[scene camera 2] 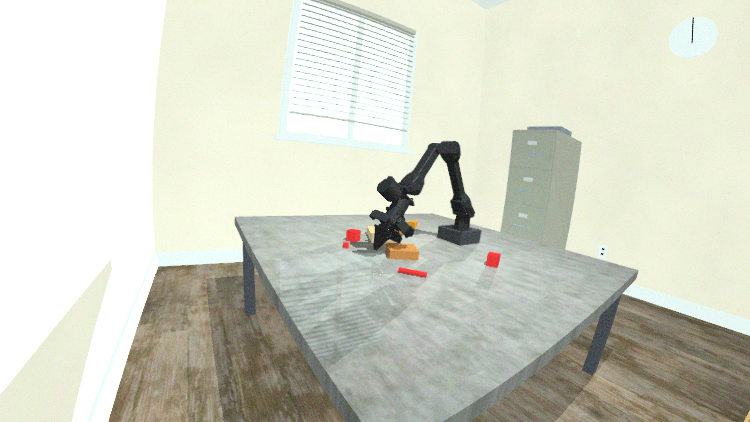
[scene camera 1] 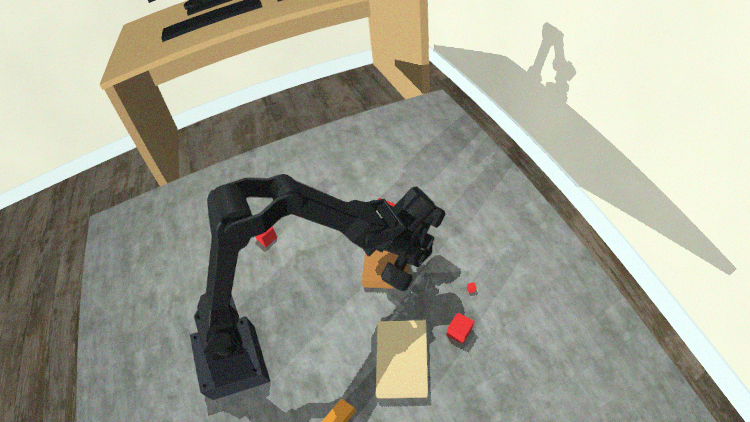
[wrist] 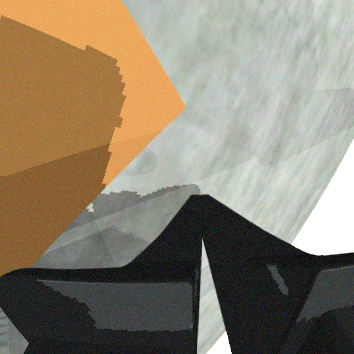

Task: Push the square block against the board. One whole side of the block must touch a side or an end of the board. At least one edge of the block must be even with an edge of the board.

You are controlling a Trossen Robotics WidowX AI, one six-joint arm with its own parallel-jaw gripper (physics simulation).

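Frame: origin at the arm's base, x ahead, y left, z up, level; centimetres.
Where they show: gripper, fingertip midpoint: (scene camera 2: 374, 249) (scene camera 1: 430, 252) (wrist: 198, 202); arm's base, link origin: (scene camera 2: 461, 229) (scene camera 1: 226, 344).
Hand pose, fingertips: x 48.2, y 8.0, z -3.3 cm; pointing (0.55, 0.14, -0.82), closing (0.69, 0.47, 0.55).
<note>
Each offset is from my fingertips to the top centre of the thing. Level surfaces: height alone.
The square block @(dx -10.1, dy +1.0, dz +0.6 cm) (scene camera 1: 372, 272) (scene camera 2: 402, 252) (wrist: 145, 85) is orange-brown and lies flat on the table. The board @(dx -14.9, dy -21.0, dz +0.6 cm) (scene camera 1: 402, 380) (scene camera 2: 370, 234) is pale yellow and lies flat. In scene camera 1 the block is above the board, with a gap between them, and sits a little further left. My gripper (scene camera 1: 421, 257) (scene camera 2: 378, 246) (wrist: 198, 202) is shut and empty. Its tips are low, beside the block's right side in scene camera 1. Part of the gripper hides the block's right part there. In the wrist view a block corner points right, above and left of the fingertips.
A red cube @(dx -1.6, dy -19.6, dz +1.7 cm) (scene camera 1: 460, 328) (scene camera 2: 352, 235) and a small red cube @(dx +5.1, dy -11.3, dz -0.7 cm) (scene camera 1: 472, 287) (scene camera 2: 345, 245) lie right of the board in scene camera 1. Another red cube @(dx -35.1, dy +20.6, dz +1.7 cm) (scene camera 1: 265, 237) (scene camera 2: 493, 259), a red rod @(dx -2.5, dy +17.6, dz -0.9 cm) (scene camera 2: 412, 272) and an orange bar @(dx -36.9, dy -32.7, dz +0.8 cm) (scene camera 1: 338, 412) (scene camera 2: 412, 224) also lie on the table @(dz -2.3 cm) (scene camera 2: 472, 325).
</note>
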